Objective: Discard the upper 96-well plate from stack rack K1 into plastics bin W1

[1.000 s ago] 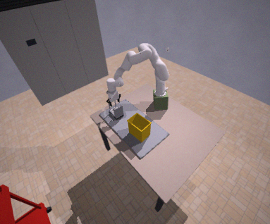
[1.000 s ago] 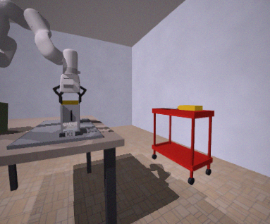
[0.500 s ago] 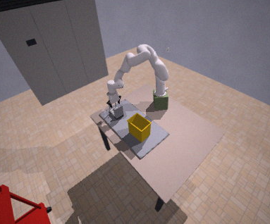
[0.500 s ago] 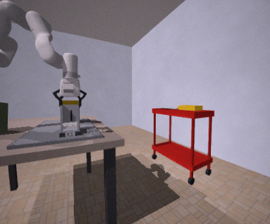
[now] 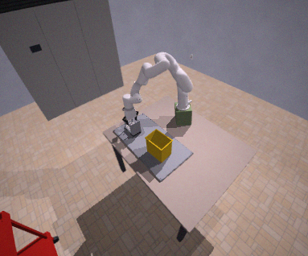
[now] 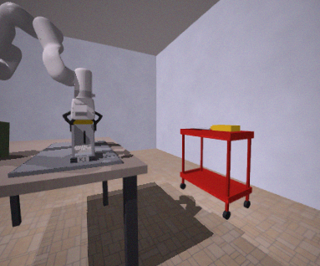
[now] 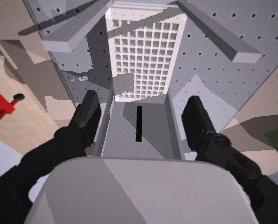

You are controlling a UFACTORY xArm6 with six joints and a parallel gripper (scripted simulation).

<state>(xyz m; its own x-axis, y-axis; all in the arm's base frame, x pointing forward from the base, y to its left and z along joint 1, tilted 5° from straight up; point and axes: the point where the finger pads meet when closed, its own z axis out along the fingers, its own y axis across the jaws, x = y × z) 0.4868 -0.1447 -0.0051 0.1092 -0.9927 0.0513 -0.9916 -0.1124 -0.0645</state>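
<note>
Right now the rack label is 1 cm ahead of my hand, 9 cm to the right of it and 11 cm below it. The rest, counted from my hand: yellow plastics bin W1 (7 cm behind, 35 cm to the left, 3 cm below).
</note>
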